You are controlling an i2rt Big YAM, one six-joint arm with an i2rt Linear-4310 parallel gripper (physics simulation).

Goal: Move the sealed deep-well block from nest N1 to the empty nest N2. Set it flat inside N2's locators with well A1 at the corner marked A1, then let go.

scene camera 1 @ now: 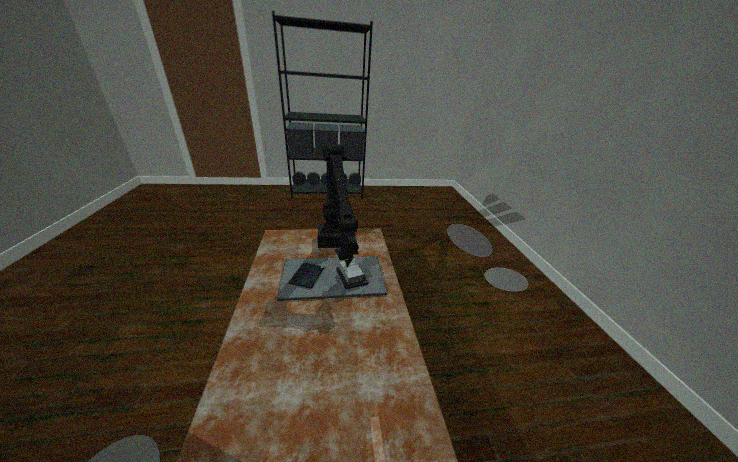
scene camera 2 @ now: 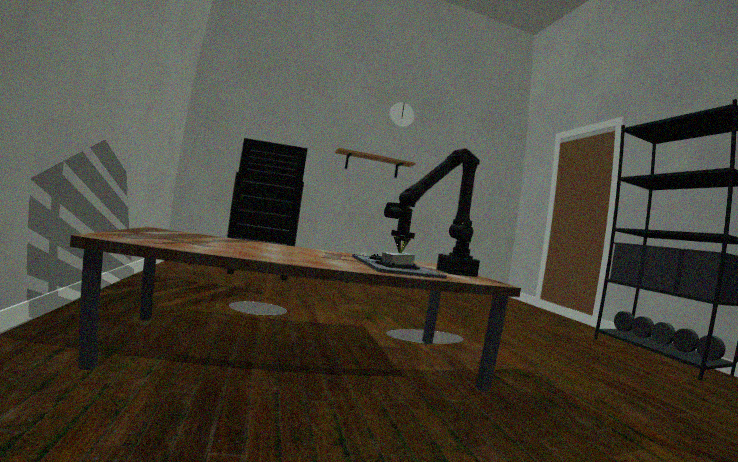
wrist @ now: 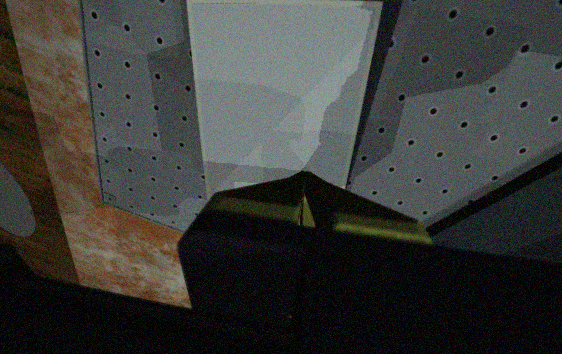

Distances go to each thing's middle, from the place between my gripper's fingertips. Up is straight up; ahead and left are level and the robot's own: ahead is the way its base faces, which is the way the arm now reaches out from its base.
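Labels:
There is the pale grey block [wrist: 276,95], and my hand is 2 cm above it, 1 cm short of it and 2 cm to the right of it.

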